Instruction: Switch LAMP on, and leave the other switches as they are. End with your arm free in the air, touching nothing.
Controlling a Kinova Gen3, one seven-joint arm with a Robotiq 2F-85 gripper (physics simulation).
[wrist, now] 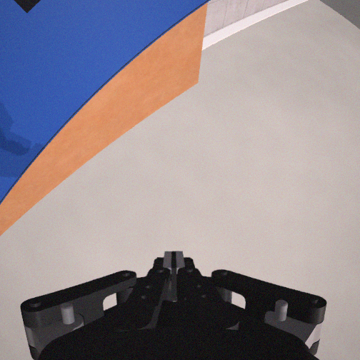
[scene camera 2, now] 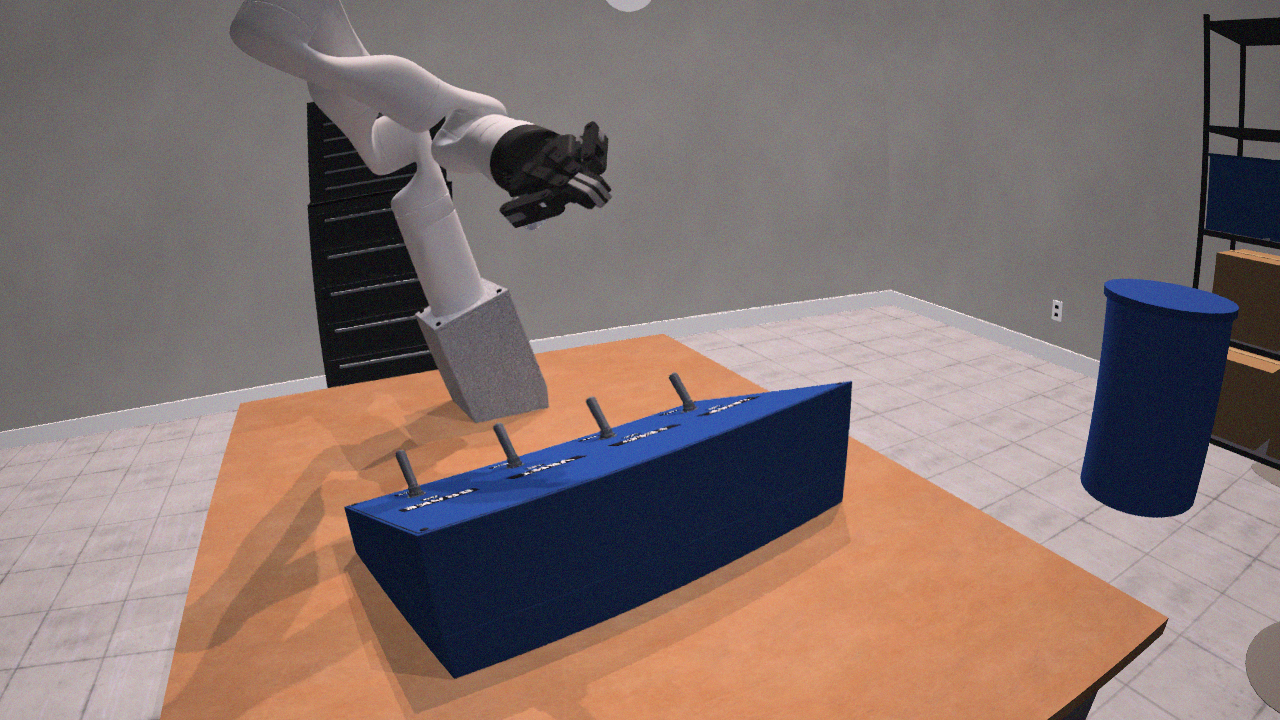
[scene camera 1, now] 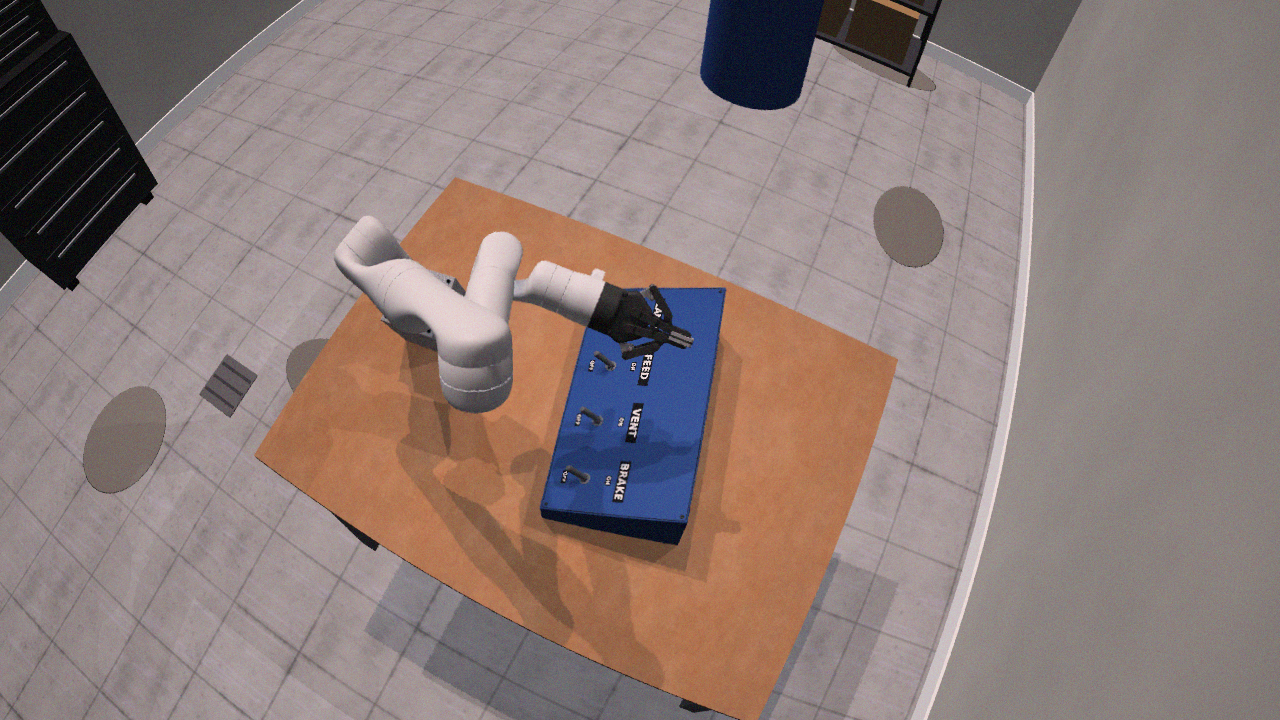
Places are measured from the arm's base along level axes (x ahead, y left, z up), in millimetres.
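Pixels of known places: gripper, fingertip midpoint: (scene camera 2: 601, 196) (scene camera 1: 691, 342); arm's base, origin of the base link: (scene camera 2: 459, 302).
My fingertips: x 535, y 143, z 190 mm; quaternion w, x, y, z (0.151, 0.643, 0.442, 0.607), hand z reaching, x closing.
Observation:
Ahead of a thing's pixels: the offset from my fingertips to its top centre. Level surfaces: height alone.
The blue switch panel (scene camera 1: 680, 385) (scene camera 2: 626, 537) (wrist: 75, 50) lies on the table. The LAMP lever {dx -229, dy +121, dz -239 mm} (scene camera 2: 682, 392) is at its far end and leans to the OFF side, like the others; in scene camera 1 my gripper hides it and part of the LAMP label {dx -154, dy +157, dz -254 mm} (scene camera 1: 657, 311). The FEED lever {dx -177, dy +13, dz -239 mm} (scene camera 1: 604, 360) (scene camera 2: 598, 417), VENT lever {dx -125, dy -95, dz -239 mm} (scene camera 1: 589, 416) (scene camera 2: 506, 445) and BRAKE lever {dx -73, dy -203, dz -239 mm} (scene camera 1: 576, 475) (scene camera 2: 407, 472) lean toward OFF. My gripper (scene camera 1: 682, 338) (scene camera 2: 592, 189) (wrist: 173, 262) is shut and empty, in the air well above the panel, touching nothing.
The orange-brown table {dz -365 mm} (scene camera 1: 805, 402) (scene camera 2: 939, 573) (wrist: 125, 100) carries the panel and the arm's base block (scene camera 2: 487, 358). A blue drum (scene camera 1: 760, 53) (scene camera 2: 1159, 394), a shelf unit (scene camera 2: 1204, 89) and a black drawer cabinet (scene camera 1: 71, 161) (scene camera 2: 366, 259) stand away from the table.

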